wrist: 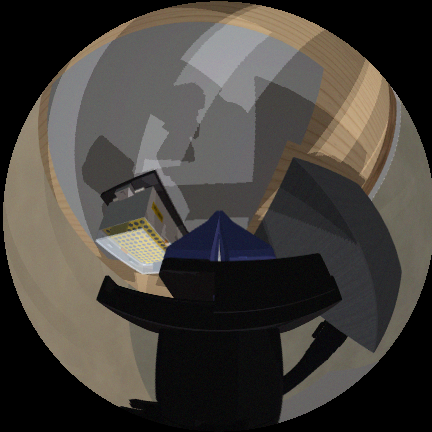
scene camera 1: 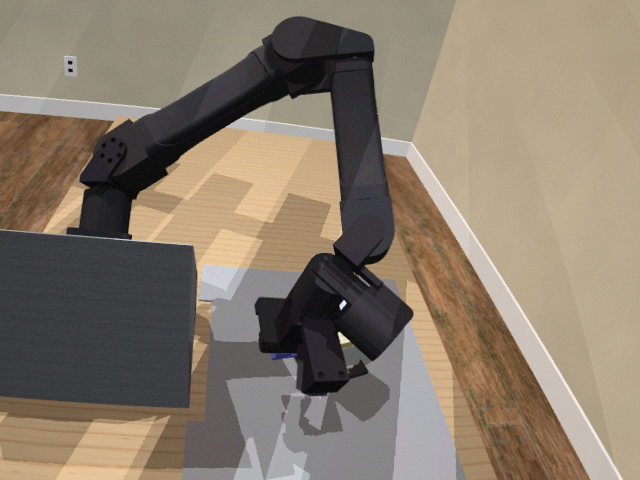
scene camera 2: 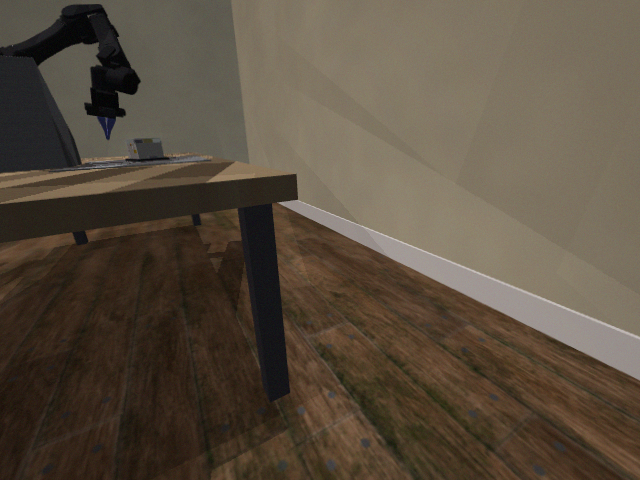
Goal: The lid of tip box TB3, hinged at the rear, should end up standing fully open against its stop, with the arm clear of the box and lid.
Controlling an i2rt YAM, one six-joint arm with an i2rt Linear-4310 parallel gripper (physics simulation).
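Frame: origin at the arm's base, x ahead, y left, z up, level; millimetres.
Where they show: gripper, fingertip midpoint: [wrist: 218, 216] [scene camera 1: 272, 355] [scene camera 2: 107, 139]; arm's base at its link origin: [wrist: 358, 286] [scene camera 1: 101, 251].
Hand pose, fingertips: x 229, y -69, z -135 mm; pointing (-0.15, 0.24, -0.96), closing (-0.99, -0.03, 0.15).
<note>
Things, the pixels of their top centre, and the offset from my fingertips. "spot": a spot on its surface instead. Level surfaces: height alone.
- tip box at its top centre: [wrist: 141, 258] [scene camera 1: 329, 315] [scene camera 2: 142, 138] dx +107, dy +73, dz +2 mm
- dark base at a spot on its surface: [wrist: 167, 200] spot: dx +62, dy +36, dz -68 mm
- grey mat at its surface level: dz -75 mm
The tip box [scene camera 1: 356, 356] [scene camera 2: 145, 148] [wrist: 129, 215] is grey-walled, with a yellow label and a yellow perforated rack on top. It stands upright on a dark base [wrist: 167, 200]. Its clear lid [wrist: 117, 253] shows as a pale sheet over the rack in the wrist view. In scene view 2 the box top looks flat, with no lid standing up; a small lift cannot be ruled out. My gripper [scene camera 2: 107, 135] [wrist: 218, 216] is shut and empty, its blue fingers pointing down, beside the box and above its top, apart from it. In scene view 1 the arm hides most of the box.
A large dark grey block [scene camera 1: 98, 320] [scene camera 2: 20, 113] [wrist: 320, 235] stands on the gripper's other side from the box. A grey mat [scene camera 1: 429, 423] [wrist: 225, 45] lies under the box on the wooden table [scene camera 1: 103, 454] [scene camera 2: 263, 181]. A beige wall [scene camera 1: 547, 155] rises beyond the table's right edge.
</note>
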